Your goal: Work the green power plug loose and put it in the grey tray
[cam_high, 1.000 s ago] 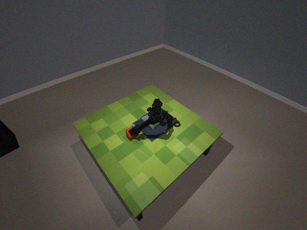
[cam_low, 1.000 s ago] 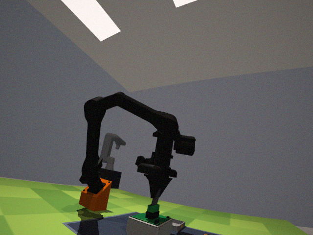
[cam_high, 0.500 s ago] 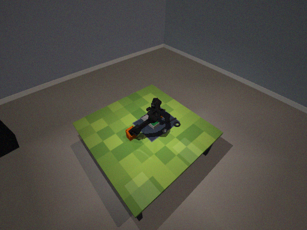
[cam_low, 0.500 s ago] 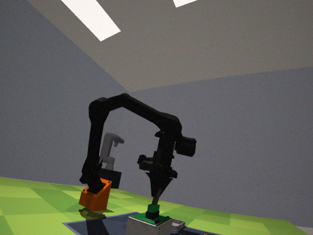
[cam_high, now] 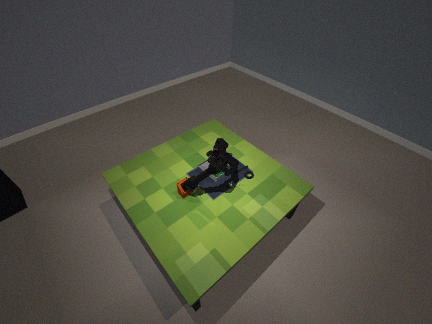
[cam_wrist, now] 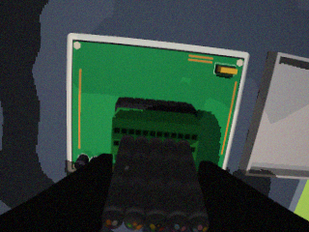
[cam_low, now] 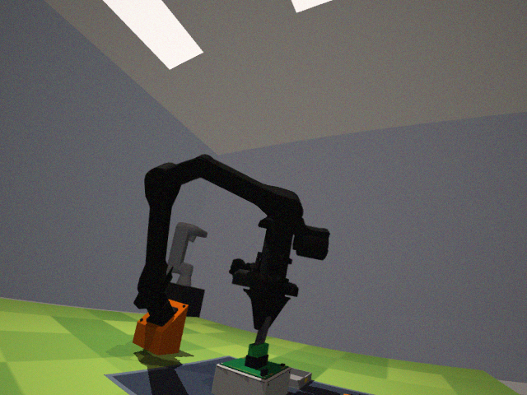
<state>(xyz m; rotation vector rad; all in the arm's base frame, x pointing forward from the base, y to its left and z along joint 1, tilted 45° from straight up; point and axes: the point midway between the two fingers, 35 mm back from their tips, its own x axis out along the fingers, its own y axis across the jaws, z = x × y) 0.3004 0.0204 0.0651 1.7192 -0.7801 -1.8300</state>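
The green power plug lies 3 cm below my gripper tip. From my gripper tip the other things lie so: dark mat (12 cm below, 5 cm ahead); dark bar (21 cm ahead, 12 cm below, 11 cm to the right).
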